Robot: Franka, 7 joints.
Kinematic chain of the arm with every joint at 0, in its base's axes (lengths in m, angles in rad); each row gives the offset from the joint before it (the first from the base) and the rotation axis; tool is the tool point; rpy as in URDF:
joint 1: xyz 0 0 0.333 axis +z
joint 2: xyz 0 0 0 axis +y
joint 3: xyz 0 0 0.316 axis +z
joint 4: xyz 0.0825 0 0 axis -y
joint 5: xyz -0.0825 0 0.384 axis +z
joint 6: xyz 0 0 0 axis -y
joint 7: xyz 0.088 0 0 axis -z
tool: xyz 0 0 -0.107 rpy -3.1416 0 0
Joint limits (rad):
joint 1: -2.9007..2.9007
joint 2: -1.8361..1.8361
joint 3: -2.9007..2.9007
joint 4: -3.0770..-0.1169
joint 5: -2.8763..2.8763
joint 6: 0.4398..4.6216
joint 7: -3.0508..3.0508
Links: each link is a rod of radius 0.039 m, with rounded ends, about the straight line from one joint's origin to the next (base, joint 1, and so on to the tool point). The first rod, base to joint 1, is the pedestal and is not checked.
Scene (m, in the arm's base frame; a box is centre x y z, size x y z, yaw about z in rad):
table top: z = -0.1
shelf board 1: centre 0.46 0.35 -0 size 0.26 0.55 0.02 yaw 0.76
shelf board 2: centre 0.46 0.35 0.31 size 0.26 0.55 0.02 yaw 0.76
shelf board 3: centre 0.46 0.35 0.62 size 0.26 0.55 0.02 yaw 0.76
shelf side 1: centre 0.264 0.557 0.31 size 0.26 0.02 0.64 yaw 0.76
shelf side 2: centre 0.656 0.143 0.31 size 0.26 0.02 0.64 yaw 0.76
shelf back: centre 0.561 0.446 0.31 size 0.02 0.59 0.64 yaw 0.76
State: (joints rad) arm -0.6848 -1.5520 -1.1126 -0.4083 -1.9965 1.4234 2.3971
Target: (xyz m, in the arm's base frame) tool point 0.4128 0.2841 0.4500
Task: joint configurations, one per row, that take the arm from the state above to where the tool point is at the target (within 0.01 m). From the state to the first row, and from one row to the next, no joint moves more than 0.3 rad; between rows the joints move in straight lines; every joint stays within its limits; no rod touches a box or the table.
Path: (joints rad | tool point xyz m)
1: -0.6332 -1.3901 -0.9232 -0.6755 -1.9233 1.4811 2.3462 | -0.7540 0.1998 0.5479
2: -0.5815 -1.2282 -0.7339 -0.9426 -1.8500 1.5387 2.2952 | -0.6631 0.0253 0.7722
3: -0.5299 -1.0663 -0.5445 -1.2098 -1.7768 1.5964 2.2443 | -0.4587 -0.1270 0.9342
4: -0.4782 -0.9044 -0.3551 -1.4770 -1.7035 1.6541 2.1933 | -0.1839 -0.2248 0.9950
5: -0.4266 -0.7425 -0.1657 -1.7441 -1.6303 1.7118 2.1424 | 0.0973 -0.2499 0.9420
6: -0.3749 -0.5806 0.0236 -2.0113 -1.5571 1.7694 2.0915 | 0.3194 -0.2055 0.7926
7: -0.3233 -0.4186 0.2130 -2.2784 -1.4838 1.8271 2.0405 | 0.4350 -0.1157 0.5884
8: -0.0992 -0.3523 0.2051 -2.2934 -1.5472 1.8321 2.1297 | 0.4661 -0.0217 0.5554
9: 0.1248 -0.2860 0.1973 -2.3083 -1.6106 1.8370 2.2188 | 0.4739 0.0807 0.5213
10: 0.3488 -0.2196 0.1894 -2.3233 -1.6739 1.8420 2.3080 | 0.4562 0.1849 0.4860
11: 0.5729 -0.1533 0.1816 -2.3382 -1.7373 1.8470 2.3971 | 0.4128 0.2841 0.4500

